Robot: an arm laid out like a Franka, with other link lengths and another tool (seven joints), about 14 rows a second.
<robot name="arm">
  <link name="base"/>
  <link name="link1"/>
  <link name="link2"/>
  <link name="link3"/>
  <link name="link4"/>
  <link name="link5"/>
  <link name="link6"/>
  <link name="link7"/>
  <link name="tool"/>
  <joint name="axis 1" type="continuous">
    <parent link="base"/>
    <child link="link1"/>
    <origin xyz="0 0 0.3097" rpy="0 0 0"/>
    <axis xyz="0 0 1"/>
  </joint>
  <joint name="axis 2" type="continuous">
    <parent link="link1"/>
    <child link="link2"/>
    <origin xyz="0 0 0" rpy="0 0 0"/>
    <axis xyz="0 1 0"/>
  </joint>
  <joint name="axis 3" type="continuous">
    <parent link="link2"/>
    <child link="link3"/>
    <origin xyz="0 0 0.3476" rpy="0 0 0"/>
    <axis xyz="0 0 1"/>
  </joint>
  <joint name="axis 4" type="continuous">
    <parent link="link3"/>
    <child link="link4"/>
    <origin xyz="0.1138 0 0" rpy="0 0 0"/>
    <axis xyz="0 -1 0"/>
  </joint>
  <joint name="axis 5" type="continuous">
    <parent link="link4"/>
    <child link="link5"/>
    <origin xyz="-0.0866 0 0.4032" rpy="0 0 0"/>
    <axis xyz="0 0 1"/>
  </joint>
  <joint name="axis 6" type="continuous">
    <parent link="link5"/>
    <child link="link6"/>
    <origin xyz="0 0 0" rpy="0 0 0"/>
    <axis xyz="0 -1 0"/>
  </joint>
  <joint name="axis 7" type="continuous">
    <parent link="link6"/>
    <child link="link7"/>
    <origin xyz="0.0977 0 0" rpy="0 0 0"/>
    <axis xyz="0 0 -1"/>
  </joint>
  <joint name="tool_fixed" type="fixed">
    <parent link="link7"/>
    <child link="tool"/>
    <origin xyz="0.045 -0.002 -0.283" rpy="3.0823 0 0.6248"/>
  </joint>
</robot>
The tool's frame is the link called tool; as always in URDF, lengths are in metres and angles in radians. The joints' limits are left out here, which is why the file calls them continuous.
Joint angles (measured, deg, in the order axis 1, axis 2, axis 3, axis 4, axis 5, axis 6, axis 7), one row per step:
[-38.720, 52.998, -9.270, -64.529, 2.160, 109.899, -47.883]
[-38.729, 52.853, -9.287, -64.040, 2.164, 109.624, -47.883]
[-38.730, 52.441, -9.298, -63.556, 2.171, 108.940, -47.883]
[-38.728, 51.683, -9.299, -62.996, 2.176, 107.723, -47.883]
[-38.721, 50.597, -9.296, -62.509, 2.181, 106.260, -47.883]
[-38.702, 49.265, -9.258, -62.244, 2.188, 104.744, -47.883]
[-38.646, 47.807, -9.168, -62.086, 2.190, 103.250, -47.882]
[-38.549, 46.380, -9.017, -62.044, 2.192, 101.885, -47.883]
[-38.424, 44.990, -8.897, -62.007, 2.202, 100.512, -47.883]
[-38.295, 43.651, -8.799, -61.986, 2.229, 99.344, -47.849]
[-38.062, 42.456, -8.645, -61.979, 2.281, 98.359, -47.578]
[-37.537, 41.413, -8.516, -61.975, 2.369, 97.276, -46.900]
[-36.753, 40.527, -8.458, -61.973, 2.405, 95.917, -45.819]
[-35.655, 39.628, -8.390, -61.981, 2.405, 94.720, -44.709]
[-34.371, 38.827, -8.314, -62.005, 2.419, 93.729, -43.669]
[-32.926, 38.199, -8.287, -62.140, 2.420, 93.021, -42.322]
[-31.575, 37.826, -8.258, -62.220, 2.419, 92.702, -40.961]
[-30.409, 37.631, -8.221, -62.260, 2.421, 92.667, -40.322]
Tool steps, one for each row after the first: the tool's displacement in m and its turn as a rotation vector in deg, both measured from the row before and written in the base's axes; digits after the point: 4 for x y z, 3 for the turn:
[0.0021, -0.0017, 0.0059, -0.243, -0.262, 0.016]
[0.0017, -0.0008, 0.0090, -0.112, -0.185, -0.013]
[0.0013, 0.0000, 0.0139, 0.002, -0.140, -0.043]
[0.0010, 0.0005, 0.0177, 0.025, -0.174, -0.065]
[0.0005, 0.0017, 0.0192, 0.087, -0.191, -0.060]
[0.0008, 0.0029, 0.0201, 0.095, -0.251, 0.007]
[0.0011, 0.0042, 0.0187, 0.139, -0.262, 0.096]
[0.0006, 0.0047, 0.0181, 0.158, -0.214, 0.107]
[0.0008, 0.0042, 0.0175, 0.050, -0.306, 0.078]
[0.0024, 0.0056, 0.0155, 0.039, -0.345, -0.001]
[0.0042, 0.0090, 0.0131, 0.170, -0.154, -0.138]
[0.0043, 0.0120, 0.0103, 0.340, 0.254, -0.330]
[0.0074, 0.0150, 0.0107, 0.197, 0.168, -0.016]
[0.0093, 0.0168, 0.0094, 0.143, 0.103, 0.256]
[0.0101, 0.0176, 0.0065, 0.049, 0.163, 0.084]
[0.0104, 0.0156, 0.0040, -0.102, 0.040, 0.003]
[0.0097, 0.0135, 0.0023, -0.113, -0.096, 0.556]

